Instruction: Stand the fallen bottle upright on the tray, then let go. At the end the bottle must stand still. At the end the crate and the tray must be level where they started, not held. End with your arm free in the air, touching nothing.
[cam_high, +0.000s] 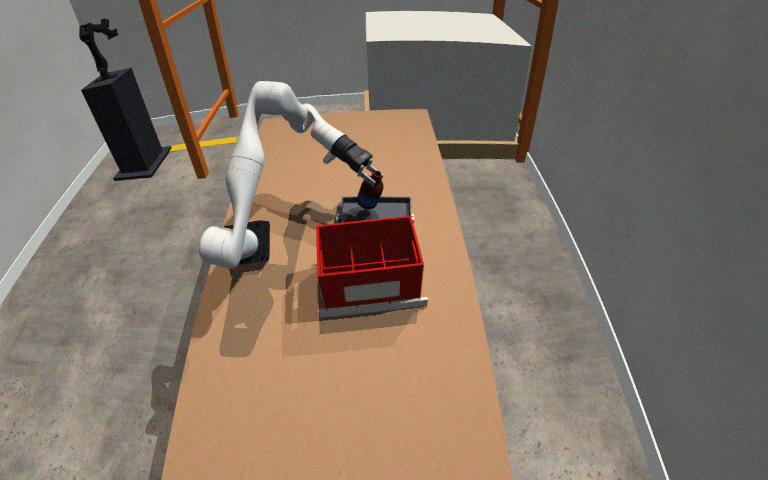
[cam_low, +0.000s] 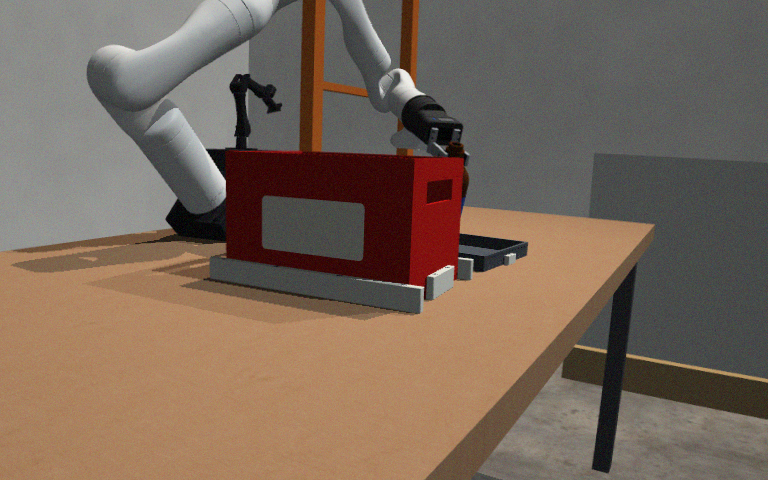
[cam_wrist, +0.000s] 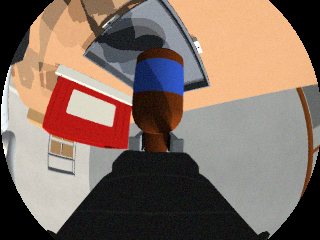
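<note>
My gripper is now 50 mm above the brown bottle, 10 mm to the right of it and 10 mm past it. Also, from my hand: dark grey tray (160 mm below, 20 mm to the right); then red crate (290 mm to the right, 90 mm below, 10 mm behind).
</note>
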